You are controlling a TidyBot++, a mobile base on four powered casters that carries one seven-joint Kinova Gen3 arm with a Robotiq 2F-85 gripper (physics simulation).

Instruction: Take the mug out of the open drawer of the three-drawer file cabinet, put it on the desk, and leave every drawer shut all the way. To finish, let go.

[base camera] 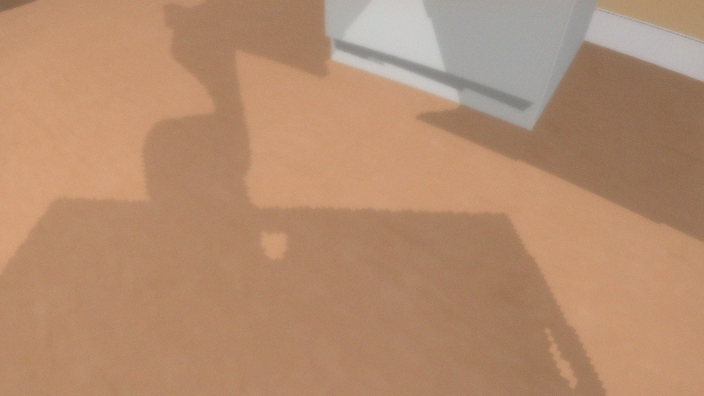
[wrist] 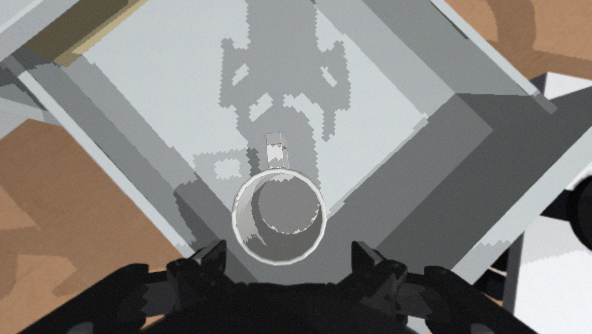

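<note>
A white mug (wrist: 280,250) stands upright in the open drawer (wrist: 150,100) of the file cabinet, near the drawer's lower corner in the wrist view. Its handle points to the top of the view. My gripper (wrist: 289,254) is open, with its fingertips apart at the lower edge of the wrist view. Nothing is held between them. The mug's rim shows just beyond the fingertips, and the gripper looks down on it from above. The lower part of the white file cabinet (base camera: 490,45) shows at the top of the base camera view. The desk cannot be made out in either view.
The drawer's side walls run diagonally on both sides of the mug. A white part of the mobile base (wrist: 555,280) shows at the lower right of the wrist view. A white baseboard (base camera: 645,42) runs along the wall right of the cabinet. Arm and base shadows fall on the floor.
</note>
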